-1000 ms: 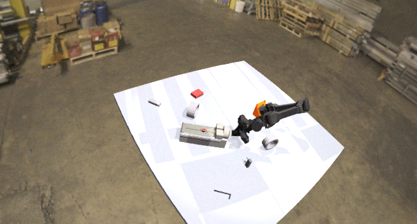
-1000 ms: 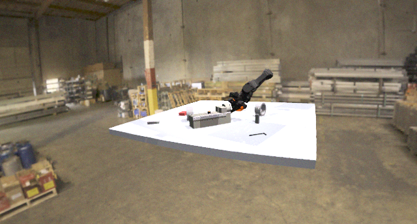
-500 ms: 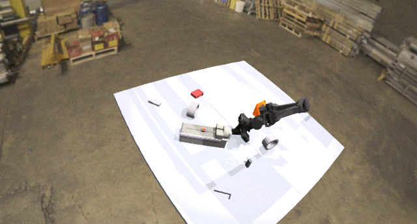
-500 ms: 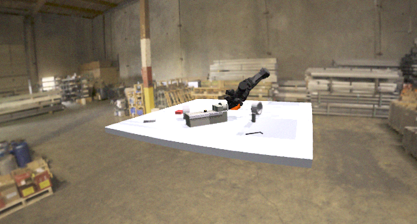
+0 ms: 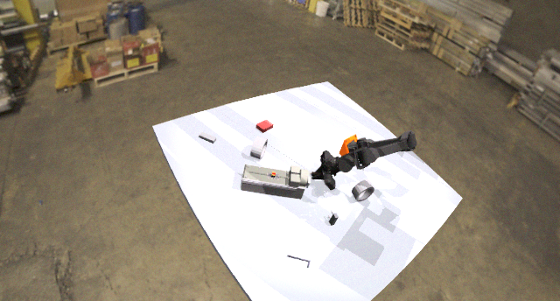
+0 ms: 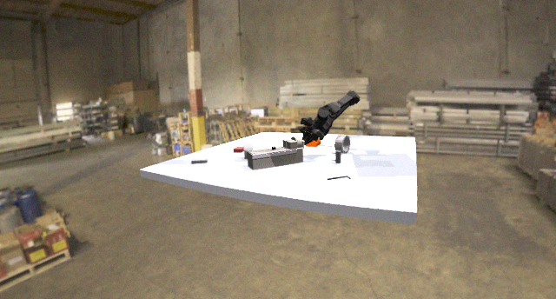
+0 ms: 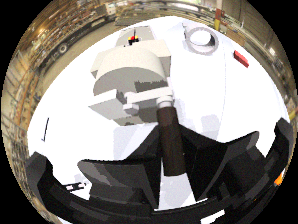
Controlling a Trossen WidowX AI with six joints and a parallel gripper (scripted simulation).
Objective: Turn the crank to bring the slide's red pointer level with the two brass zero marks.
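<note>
My gripper tip is now 13 cm short of the red pointer, 10 cm to the left of it and 1 cm below it. Also, from my gripper tip: hex key (30 cm ahead, 25 cm to the left, 7 cm below); then dark crank handle (1 cm behind, 1 cm to the left, 2 cm above); then small clip (7 cm ahead, 19 cm to the left, 4 cm below).
</note>
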